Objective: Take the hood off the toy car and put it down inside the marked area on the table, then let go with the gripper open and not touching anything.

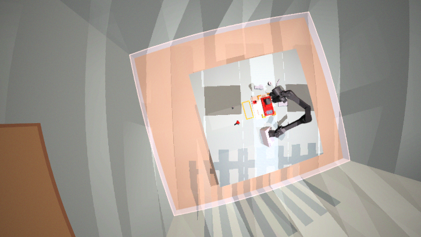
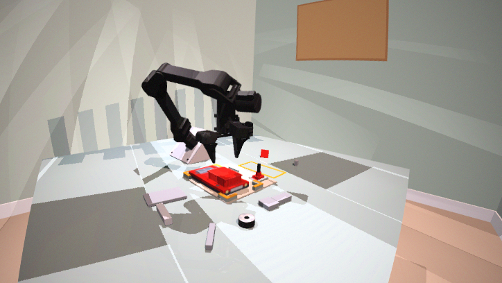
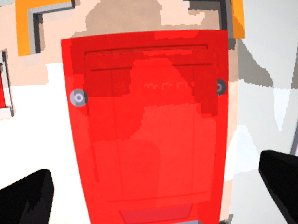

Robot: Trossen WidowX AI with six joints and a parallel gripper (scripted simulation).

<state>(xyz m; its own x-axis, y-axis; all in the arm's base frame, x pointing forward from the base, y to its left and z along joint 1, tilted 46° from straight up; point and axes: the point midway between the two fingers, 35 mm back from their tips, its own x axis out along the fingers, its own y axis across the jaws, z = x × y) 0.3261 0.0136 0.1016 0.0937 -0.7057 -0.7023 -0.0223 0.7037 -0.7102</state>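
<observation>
Right now my gripper tip is 50 mm above the red hood.
</observation>
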